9 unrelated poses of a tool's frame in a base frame.
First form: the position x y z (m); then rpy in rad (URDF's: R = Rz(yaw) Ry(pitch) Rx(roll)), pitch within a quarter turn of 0, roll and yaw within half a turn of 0.
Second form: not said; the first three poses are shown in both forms.
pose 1, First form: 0.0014 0.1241 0.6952 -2.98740 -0.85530 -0.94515
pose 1, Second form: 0.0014 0.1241 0.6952 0.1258 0.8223 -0.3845 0.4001
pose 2, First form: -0.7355 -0.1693 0.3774 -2.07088 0.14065 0.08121
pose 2, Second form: -0.7355 -0.1693 0.3774 0.5060 -0.8587 0.0010 0.0810
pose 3, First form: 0.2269 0.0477 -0.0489 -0.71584 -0.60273 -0.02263
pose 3, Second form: 0.2269 0.0477 -0.0489 0.8932 -0.3377 -0.2742 -0.1141
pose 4, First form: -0.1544 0.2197 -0.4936 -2.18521 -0.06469 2.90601
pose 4, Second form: -0.1544 0.2197 -0.4936 0.0826 -0.0895 -0.8830 0.4534
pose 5, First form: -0.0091 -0.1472 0.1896 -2.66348 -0.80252 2.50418
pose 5, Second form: -0.0091 -0.1472 0.1896 0.4287 -0.1924 -0.8783 0.0881
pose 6, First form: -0.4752 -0.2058 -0.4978 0.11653 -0.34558 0.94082
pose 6, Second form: -0.4752 -0.2058 -0.4978 0.8721 0.1289 -0.1270 0.4547
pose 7, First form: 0.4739 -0.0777 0.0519 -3.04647 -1.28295 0.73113
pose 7, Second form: 0.4739 -0.0777 0.0519 0.2492 -0.7373 -0.3127 -0.5446
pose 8, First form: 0.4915 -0.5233 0.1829 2.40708 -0.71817 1.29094
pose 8, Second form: 0.4915 -0.5233 0.1829 0.0712 0.7739 0.4249 0.4642
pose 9, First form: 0.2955 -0.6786 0.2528 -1.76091 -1.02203 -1.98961
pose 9, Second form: 0.2955 -0.6786 0.2528 0.0137 0.6275 -0.3944 0.6712
